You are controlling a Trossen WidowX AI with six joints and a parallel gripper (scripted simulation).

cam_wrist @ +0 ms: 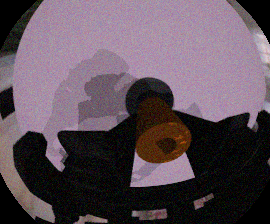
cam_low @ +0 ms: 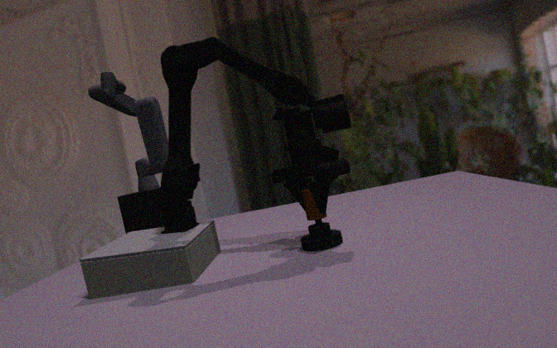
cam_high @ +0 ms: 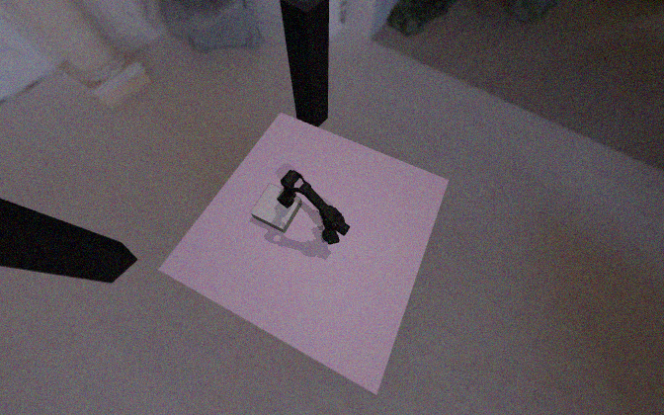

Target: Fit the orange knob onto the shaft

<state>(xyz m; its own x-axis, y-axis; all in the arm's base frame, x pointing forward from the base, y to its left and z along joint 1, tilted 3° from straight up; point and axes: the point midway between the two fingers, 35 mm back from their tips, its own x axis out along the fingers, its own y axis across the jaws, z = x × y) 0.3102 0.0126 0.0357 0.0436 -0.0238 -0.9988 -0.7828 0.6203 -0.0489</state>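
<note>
Now: the round pedestal 40 mm below my gripper tip. Round my gripper tip: orange knob 20 mm above.
</note>
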